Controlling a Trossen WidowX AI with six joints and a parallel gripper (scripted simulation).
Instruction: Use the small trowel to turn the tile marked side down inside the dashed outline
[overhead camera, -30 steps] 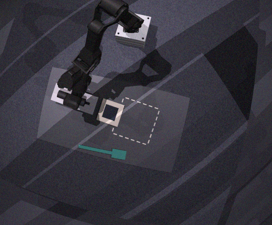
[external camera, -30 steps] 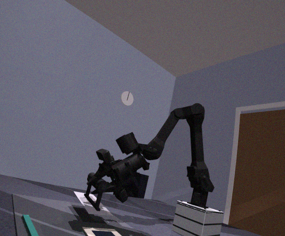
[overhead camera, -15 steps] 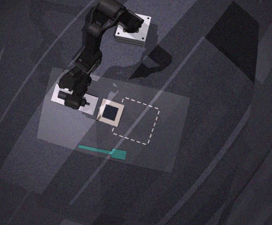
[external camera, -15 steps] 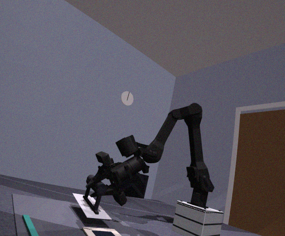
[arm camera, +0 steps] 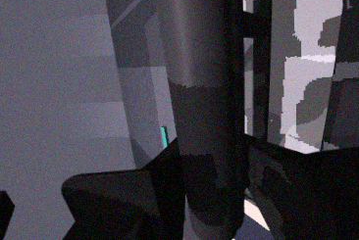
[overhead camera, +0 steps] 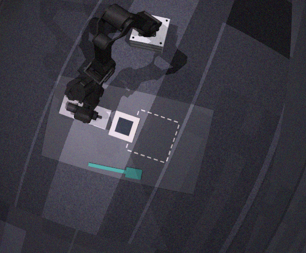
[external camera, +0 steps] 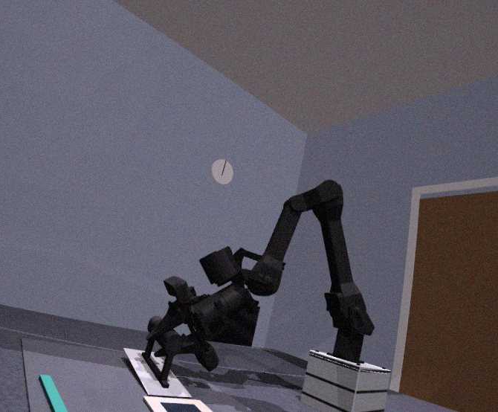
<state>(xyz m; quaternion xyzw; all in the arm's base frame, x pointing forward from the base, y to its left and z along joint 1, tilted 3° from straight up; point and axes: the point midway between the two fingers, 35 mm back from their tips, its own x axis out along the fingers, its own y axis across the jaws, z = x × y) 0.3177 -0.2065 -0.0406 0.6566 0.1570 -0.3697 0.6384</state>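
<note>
The tile lies 140 mm to the left of my gripper tip, 50 mm below it and 20 mm ahead of it. The rest, counted from my gripper tip: mat 140 mm to the left, 80 mm below, 50 mm ahead; teal trowel 190 mm ahead, 130 mm to the left, 50 mm below.
</note>
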